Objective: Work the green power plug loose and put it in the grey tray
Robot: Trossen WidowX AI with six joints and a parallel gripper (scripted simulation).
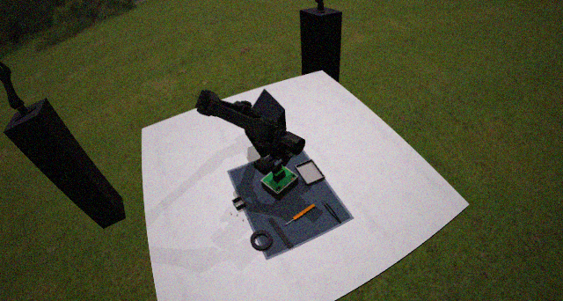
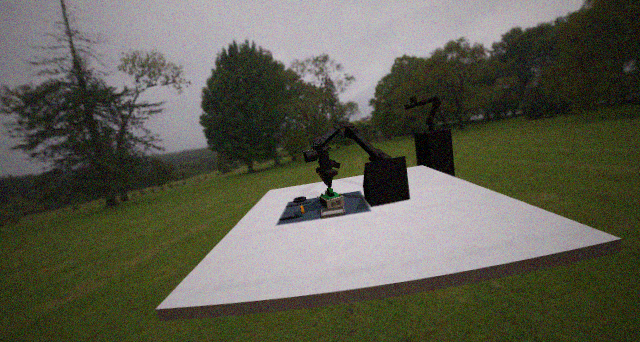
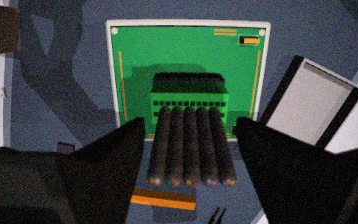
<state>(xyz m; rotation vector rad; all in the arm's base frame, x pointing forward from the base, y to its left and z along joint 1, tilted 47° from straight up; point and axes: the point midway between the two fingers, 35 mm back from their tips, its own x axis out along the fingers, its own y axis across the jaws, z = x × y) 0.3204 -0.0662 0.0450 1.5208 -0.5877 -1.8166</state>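
Right now the green power plug is 2 cm below my gripper tip. The rest, counted from my gripper tip: grey tray 14 cm to the left, 11 cm below, 2 cm ahead; dark bar 18 cm ahead, 12 cm to the right, 10 cm below; dark blue mat 11 cm below, 5 cm ahead, 1 cm to the right.
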